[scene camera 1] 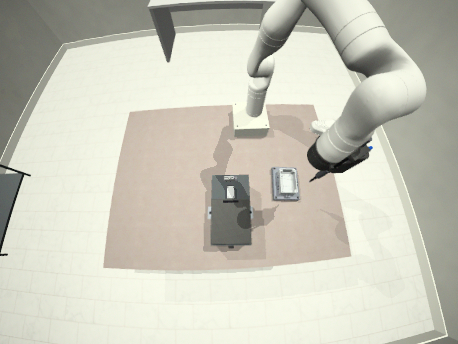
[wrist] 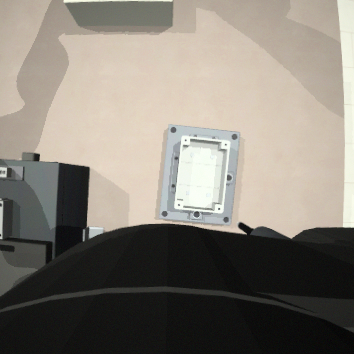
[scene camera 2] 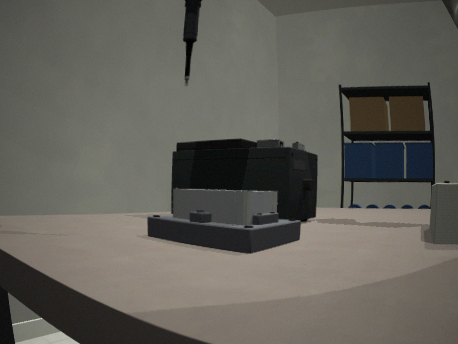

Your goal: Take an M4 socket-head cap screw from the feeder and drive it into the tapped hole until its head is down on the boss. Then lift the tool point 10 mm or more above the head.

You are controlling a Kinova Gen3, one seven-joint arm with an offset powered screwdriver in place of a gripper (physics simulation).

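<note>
My screwdriver [scene camera 1: 311,181] [scene camera 2: 186,80] [wrist: 240,225] is in the air. A small grey piece at its tip in scene camera 2 looks like the screw, its shank pointing down. In the wrist view the tip shows at the lower right of the housing; the screw cannot be made out there. The pale open housing [scene camera 1: 288,183] [scene camera 2: 215,205] [wrist: 199,172] sits on a grey fixture plate [scene camera 1: 276,196] [scene camera 2: 200,235] [wrist: 167,200]. It has small holes at its corners; which is the tapped hole cannot be told. The dark screw feeder [scene camera 1: 230,225] [scene camera 2: 210,167] [wrist: 72,200] stands to the left in scene camera 1.
The arm's pale base block [scene camera 1: 244,121] [scene camera 2: 445,215] [wrist: 120,16] stands at the back of the brown table top [scene camera 1: 160,165] [scene camera 2: 150,280] [wrist: 120,85]. Low clamps stand beside the housing. A shelf rack [scene camera 2: 342,155] with brown and blue boxes stands in the background.
</note>
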